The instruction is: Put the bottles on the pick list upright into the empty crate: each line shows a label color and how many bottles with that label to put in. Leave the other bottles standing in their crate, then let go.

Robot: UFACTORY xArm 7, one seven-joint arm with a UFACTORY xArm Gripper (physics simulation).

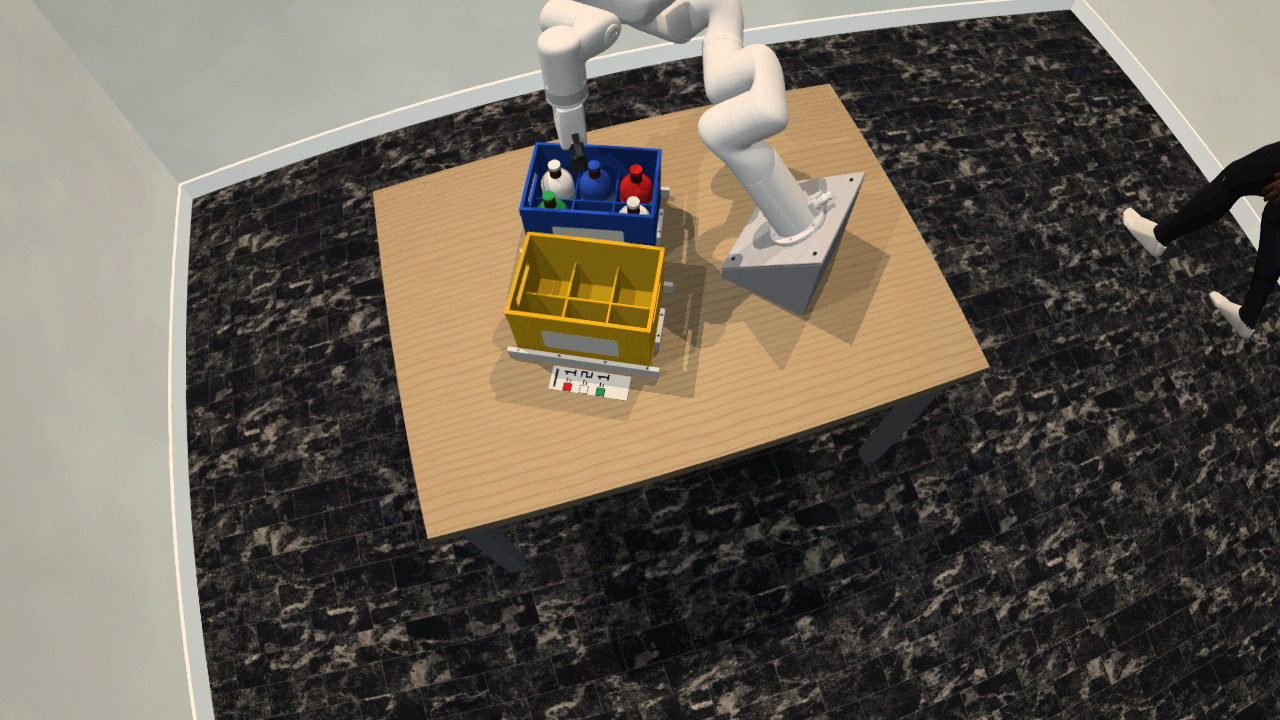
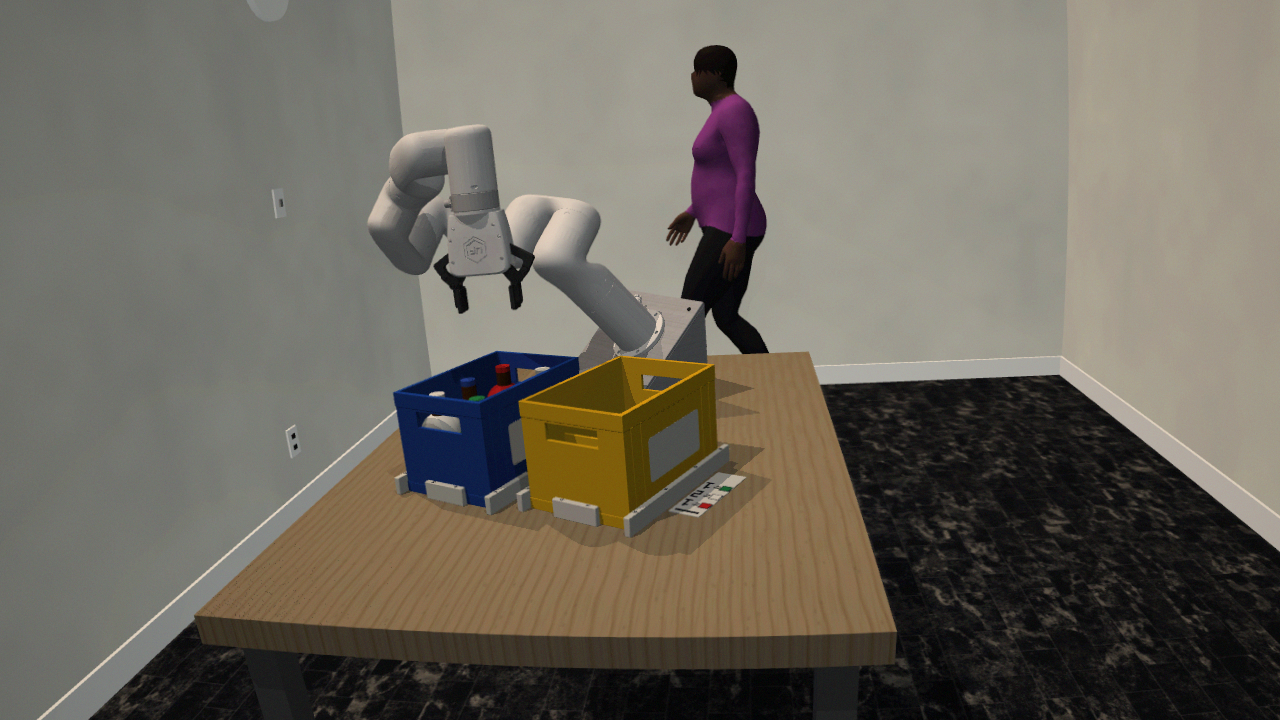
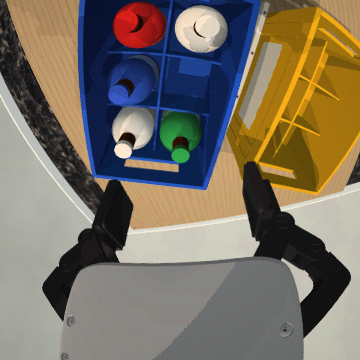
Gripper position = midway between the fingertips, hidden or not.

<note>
In view: the gripper (image 2: 489, 310), a white bottle (image 1: 560, 181), a green bottle (image 3: 180, 132) and a red bottle (image 1: 636, 184).
The gripper is seen too in image 1 (image 1: 575, 153) and in image 3 (image 3: 181, 185).
</note>
